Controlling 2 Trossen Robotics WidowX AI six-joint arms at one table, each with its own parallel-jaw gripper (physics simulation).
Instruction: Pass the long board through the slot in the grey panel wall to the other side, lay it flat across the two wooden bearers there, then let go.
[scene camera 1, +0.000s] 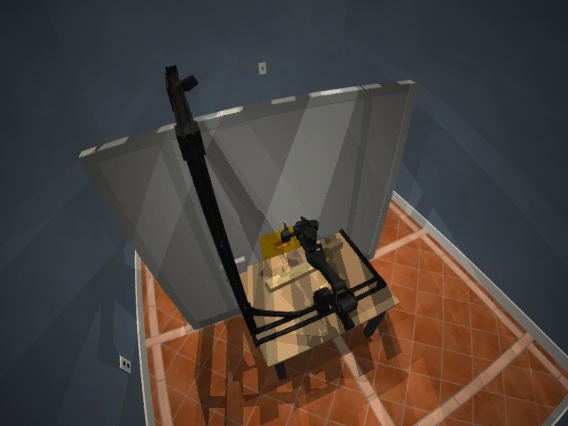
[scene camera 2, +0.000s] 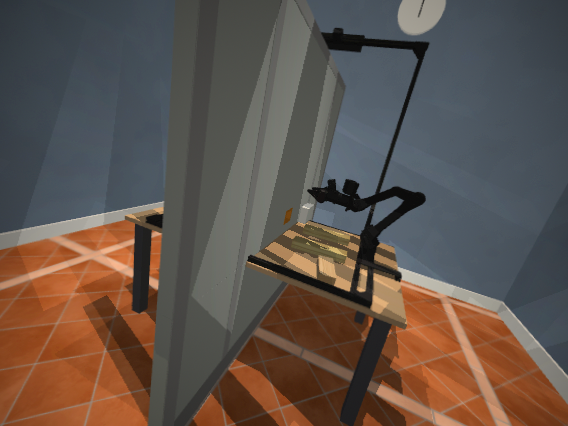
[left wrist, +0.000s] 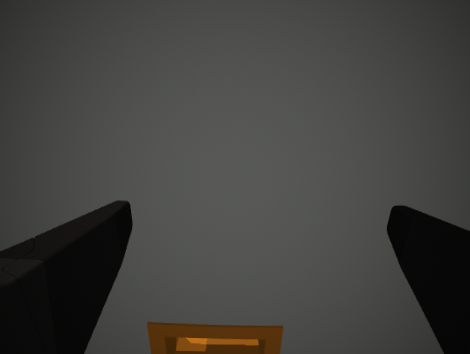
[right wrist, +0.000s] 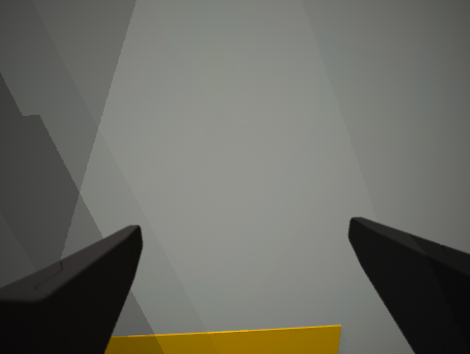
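A long pale board lies on the table in scene camera 1, partly behind the right arm. The grey panel wall stands upright beyond it. The slot's surround is yellow on one side and orange on the other. Two wooden bearers lie roughly parallel on the table in scene camera 2. My left gripper is open and empty, above the table and facing the wall. My right gripper is open and empty, facing the wall above its yellow surround.
A paler short strip, wood or a lit patch, shows nearer than the bearers. A black frame rail runs along that table's edge. A tall black post rises left of the right arm; another post stands behind the left arm.
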